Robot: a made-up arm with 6 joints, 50 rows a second.
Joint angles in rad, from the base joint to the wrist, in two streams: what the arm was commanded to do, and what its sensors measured. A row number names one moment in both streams.
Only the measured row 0 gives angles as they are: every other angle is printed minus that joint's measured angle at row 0.
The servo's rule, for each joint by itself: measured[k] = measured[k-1] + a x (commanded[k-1-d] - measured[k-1]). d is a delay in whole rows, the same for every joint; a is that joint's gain. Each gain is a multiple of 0.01, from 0.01 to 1. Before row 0 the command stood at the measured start. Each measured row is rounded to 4 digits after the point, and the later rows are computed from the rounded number. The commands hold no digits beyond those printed.
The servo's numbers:
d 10
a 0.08 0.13 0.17 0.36 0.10 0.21
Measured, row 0:
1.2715 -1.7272 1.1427 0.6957 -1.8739 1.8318
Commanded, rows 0 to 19:
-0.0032 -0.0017 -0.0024 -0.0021 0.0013 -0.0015
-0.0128 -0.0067 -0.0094 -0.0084 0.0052 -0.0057
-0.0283 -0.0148 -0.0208 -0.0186 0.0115 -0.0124
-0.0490 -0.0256 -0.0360 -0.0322 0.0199 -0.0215
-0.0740 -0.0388 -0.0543 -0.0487 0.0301 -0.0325
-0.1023 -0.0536 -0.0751 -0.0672 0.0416 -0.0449
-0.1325 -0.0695 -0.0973 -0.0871 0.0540 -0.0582
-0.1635 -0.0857 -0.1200 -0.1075 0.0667 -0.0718
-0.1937 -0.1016 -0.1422 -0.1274 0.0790 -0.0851
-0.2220 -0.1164 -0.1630 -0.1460 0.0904 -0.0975
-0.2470 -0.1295 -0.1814 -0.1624 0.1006 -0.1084
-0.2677 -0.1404 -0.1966 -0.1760 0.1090 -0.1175
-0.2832 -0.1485 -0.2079 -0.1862 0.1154 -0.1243
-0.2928 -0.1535 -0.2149 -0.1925 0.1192 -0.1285
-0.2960 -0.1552 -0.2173 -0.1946 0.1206 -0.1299
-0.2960 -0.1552 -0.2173 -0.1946 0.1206 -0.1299
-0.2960 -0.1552 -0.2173 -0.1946 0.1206 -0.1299
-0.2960 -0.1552 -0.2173 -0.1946 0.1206 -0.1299
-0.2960 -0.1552 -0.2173 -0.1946 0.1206 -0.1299
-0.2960 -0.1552 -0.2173 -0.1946 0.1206 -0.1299
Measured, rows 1 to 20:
0.0000 0.0000 0.0000 0.0000 0.0000 0.0000
0.0000 0.0000 0.0000 0.0000 0.0000 0.0000
0.0000 0.0000 0.0000 0.0000 0.0000 0.0000
0.0000 0.0000 0.0000 0.0000 0.0000 0.0000
0.0000 0.0000 0.0000 0.0000 0.0000 0.0000
0.0000 0.0000 0.0000 0.0000 0.0000 0.0000
0.0000 0.0000 0.0000 0.0000 0.0000 0.0000
0.0000 0.0000 0.0000 0.0000 0.0000 0.0000
0.0000 0.0000 0.0000 0.0000 0.0000 0.0000
0.0000 0.0000 0.0000 0.0000 0.0000 0.0000
-0.0003 -0.0002 -0.0004 -0.0008 0.0001 -0.0003
-0.0013 -0.0010 -0.0019 -0.0035 0.0006 -0.0014
-0.0035 -0.0028 -0.0051 -0.0089 0.0017 -0.0037
-0.0071 -0.0058 -0.0104 -0.0173 0.0035 -0.0074
-0.0125 -0.0101 -0.0179 -0.0286 0.0062 -0.0127
-0.0197 -0.0158 -0.0276 -0.0425 0.0097 -0.0195
-0.0287 -0.0228 -0.0394 -0.0586 0.0141 -0.0276
-0.0395 -0.0310 -0.0531 -0.0762 0.0194 -0.0369
-0.0518 -0.0402 -0.0682 -0.0946 0.0254 -0.0470
-0.0654 -0.0501 -0.0843 -0.1131 0.0319 -0.0576

